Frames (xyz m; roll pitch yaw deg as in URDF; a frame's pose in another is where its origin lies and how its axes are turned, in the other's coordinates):
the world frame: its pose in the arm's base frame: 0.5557 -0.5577 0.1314 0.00 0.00 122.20
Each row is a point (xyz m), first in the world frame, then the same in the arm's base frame.
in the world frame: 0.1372 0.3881 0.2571
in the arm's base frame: 0.1542 -0.6484 0.3885
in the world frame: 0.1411 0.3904 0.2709
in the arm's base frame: 0.1502 -0.6463 0.4023
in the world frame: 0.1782 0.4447 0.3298
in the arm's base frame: 0.0844 -0.6439 0.4612
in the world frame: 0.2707 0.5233 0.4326
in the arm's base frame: -0.0314 -0.6075 0.5640
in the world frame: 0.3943 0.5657 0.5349
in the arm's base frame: -0.1331 -0.5255 0.6663
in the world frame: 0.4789 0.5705 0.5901
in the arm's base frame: -0.1822 -0.4565 0.7215
